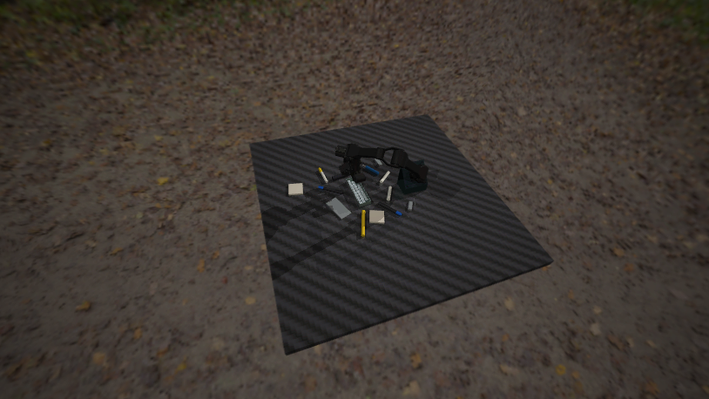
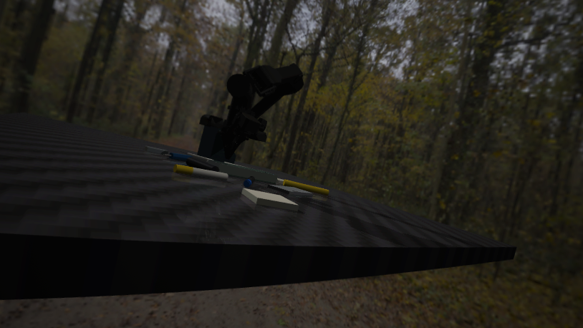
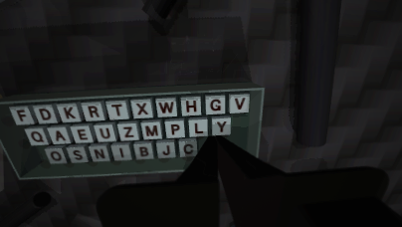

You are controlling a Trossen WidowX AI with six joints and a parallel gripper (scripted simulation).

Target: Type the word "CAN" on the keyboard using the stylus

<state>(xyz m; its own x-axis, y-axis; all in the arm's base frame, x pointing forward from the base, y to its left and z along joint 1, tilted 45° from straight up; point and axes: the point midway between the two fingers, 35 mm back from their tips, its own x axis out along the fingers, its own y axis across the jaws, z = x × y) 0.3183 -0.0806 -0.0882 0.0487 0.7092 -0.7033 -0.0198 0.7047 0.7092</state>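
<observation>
Right now my gripper tip is 130 mm past the blue stylus, 100 mm to the left of it and 30 mm above it. Also, from my gripper tip: grey slab: 140 mm to the left, 140 mm ahead, 40 mm below; then dark cylinder: 90 mm to the right, 40 mm ahead, 30 mm below; then yellow-and-white marker: 140 mm to the right, 140 mm ahead, 30 mm below.
</observation>
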